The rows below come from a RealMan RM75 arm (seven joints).
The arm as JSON. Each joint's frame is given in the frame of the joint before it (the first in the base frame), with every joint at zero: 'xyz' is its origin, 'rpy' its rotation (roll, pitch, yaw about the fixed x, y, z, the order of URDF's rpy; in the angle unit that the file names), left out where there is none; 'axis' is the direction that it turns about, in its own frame. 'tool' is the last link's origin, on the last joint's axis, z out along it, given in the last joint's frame.
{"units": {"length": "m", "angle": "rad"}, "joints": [
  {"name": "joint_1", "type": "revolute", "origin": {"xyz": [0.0, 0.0, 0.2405], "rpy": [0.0, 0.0, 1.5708]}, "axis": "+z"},
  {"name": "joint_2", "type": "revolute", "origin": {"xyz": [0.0, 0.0, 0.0], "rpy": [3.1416, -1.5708, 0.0]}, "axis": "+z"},
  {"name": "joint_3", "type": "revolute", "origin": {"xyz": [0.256, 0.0, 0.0], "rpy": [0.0, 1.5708, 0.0]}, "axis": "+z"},
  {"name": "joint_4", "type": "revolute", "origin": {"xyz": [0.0, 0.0, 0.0], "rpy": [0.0, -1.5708, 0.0]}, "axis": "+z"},
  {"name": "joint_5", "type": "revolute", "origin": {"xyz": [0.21, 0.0, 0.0], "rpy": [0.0, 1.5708, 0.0]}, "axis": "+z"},
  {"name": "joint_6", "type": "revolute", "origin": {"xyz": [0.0, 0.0, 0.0], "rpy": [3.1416, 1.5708, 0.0]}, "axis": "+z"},
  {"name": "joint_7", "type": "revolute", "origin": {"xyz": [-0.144, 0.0, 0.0], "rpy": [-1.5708, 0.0, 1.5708]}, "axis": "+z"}
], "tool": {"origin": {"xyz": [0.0, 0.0, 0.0], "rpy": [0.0, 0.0, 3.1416]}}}
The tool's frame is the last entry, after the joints.
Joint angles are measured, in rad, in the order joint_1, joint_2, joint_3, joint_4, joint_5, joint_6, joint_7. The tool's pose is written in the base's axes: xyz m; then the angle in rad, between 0 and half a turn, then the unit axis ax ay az. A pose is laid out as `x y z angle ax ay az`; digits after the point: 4 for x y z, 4 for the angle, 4 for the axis.
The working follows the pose.
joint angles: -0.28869, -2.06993, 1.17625, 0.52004, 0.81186, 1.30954, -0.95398
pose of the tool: -0.2844 0.3232 0.0257 2.3375 -0.8344 -0.2432 -0.4947
Where each joint sits with the arm in this pose, in the base's axes (m; each line is computed from the numbers above, not from the rounded line before):
joint_1: 0.0000 0.0000 0.2405
joint_2: 0.0000 0.0000 0.2405
joint_3: -0.2155 0.0640 0.1180
joint_4: -0.2155 0.0640 0.1180
joint_5: -0.3598 0.2074 0.0659
joint_6: -0.3598 0.2074 0.0659
joint_7: -0.2844 0.3232 0.0257
the tool: -0.2844 0.3232 0.0257

